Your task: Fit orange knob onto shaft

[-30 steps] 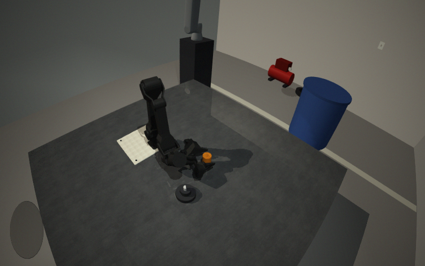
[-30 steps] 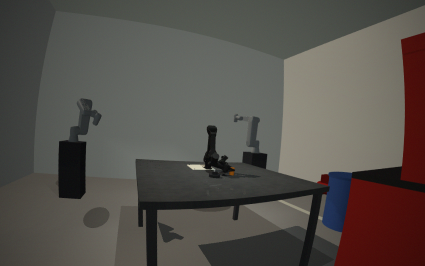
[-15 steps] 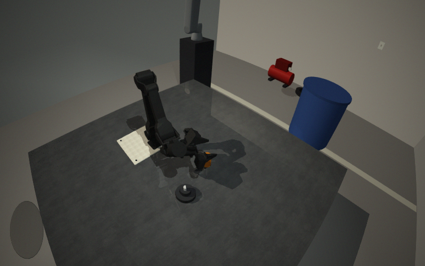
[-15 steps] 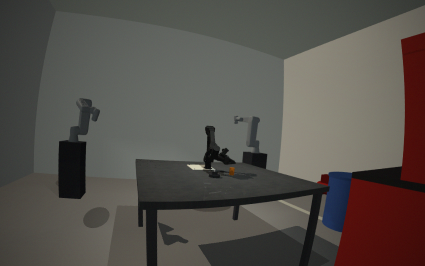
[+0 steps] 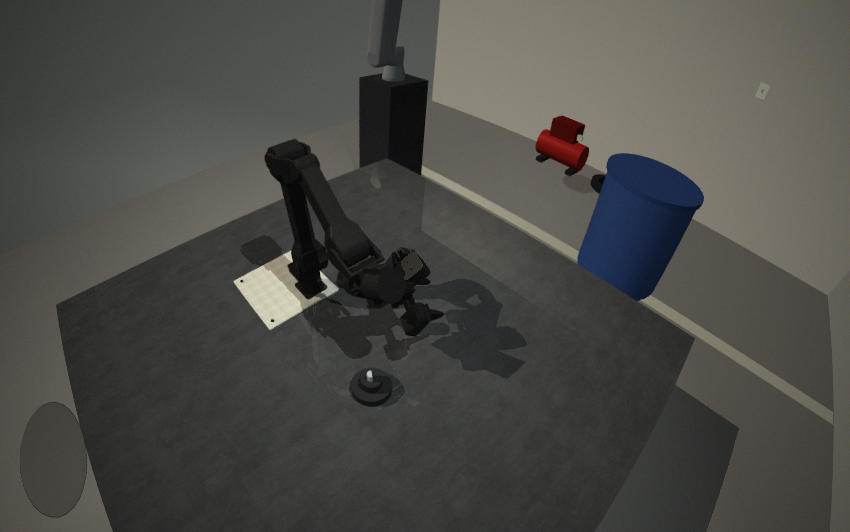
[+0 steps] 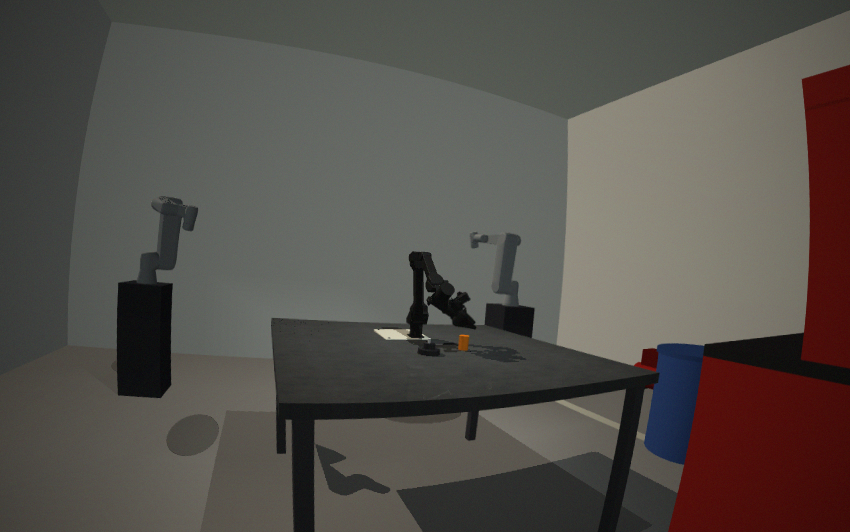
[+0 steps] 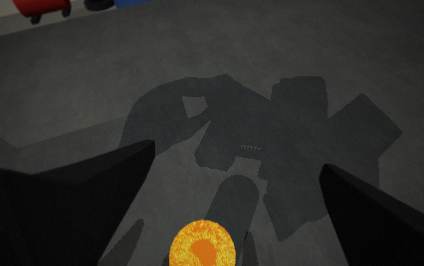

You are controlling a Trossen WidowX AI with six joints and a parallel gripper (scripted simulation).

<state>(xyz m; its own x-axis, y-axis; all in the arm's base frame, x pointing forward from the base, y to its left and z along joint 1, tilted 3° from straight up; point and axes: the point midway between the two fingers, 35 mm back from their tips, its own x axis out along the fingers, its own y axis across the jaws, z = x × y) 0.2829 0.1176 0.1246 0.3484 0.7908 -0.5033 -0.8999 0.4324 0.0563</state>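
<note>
Right now my gripper tip is 3 cm past the orange knob, 3 cm to the left of it and 6 cm above it. The rest, counted from my gripper tip: round black pedestal (3 cm ahead, 21 cm to the right, 8 cm below).
</note>
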